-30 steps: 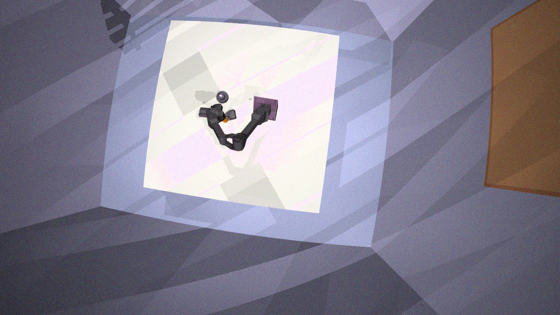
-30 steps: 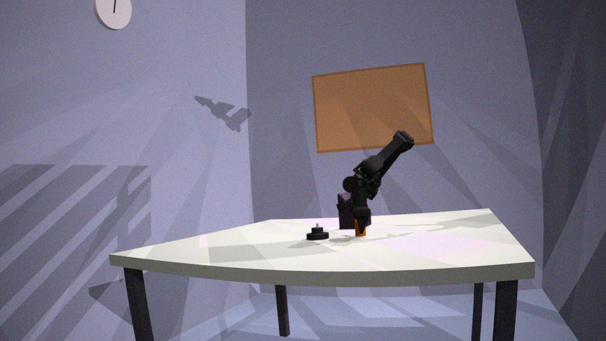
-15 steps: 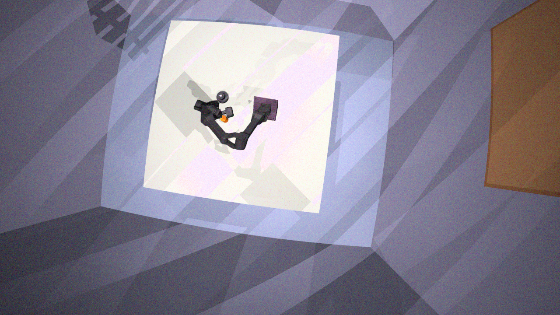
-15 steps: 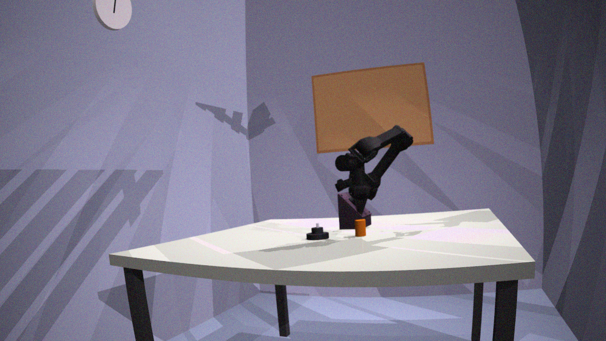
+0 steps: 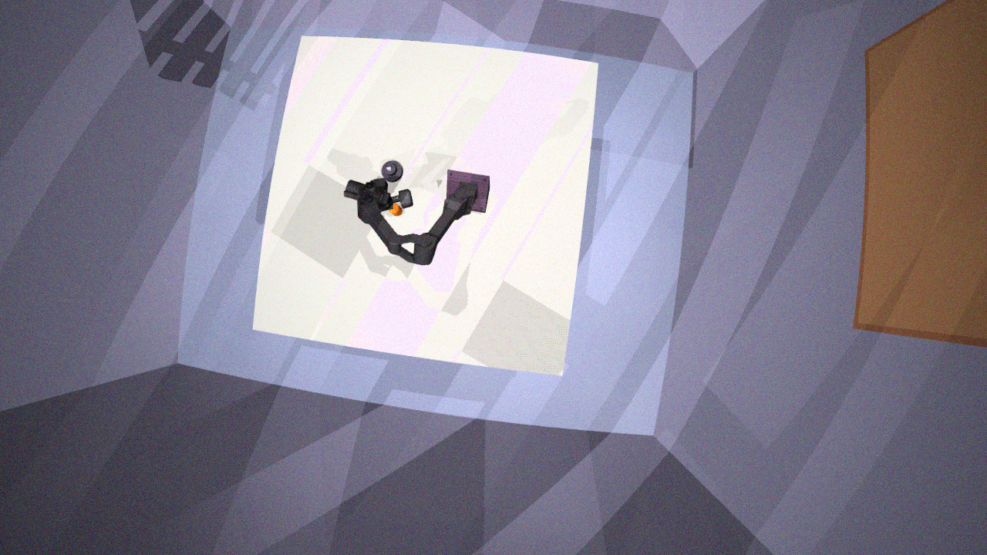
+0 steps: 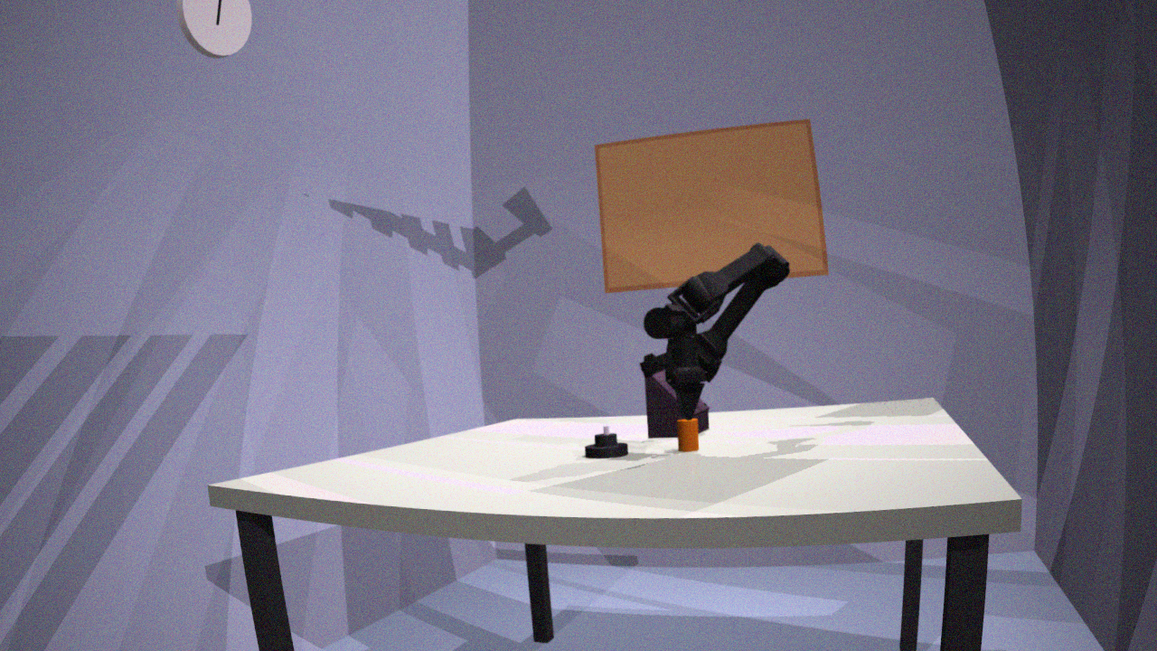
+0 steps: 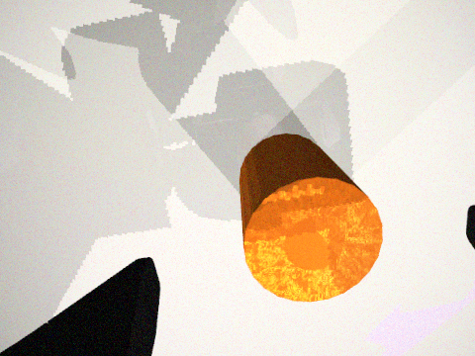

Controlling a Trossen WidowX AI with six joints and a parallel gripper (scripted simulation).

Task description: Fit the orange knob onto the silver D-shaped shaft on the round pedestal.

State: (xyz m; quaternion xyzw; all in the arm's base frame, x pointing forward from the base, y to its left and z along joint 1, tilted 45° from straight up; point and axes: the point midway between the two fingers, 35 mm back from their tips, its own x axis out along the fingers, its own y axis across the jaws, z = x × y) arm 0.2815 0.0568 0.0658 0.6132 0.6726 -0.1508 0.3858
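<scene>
My gripper tip is now 2 cm above the orange knob. Round my gripper tip: round pedestal: 15 cm to the right, 4 cm ahead, 3 cm below.
</scene>
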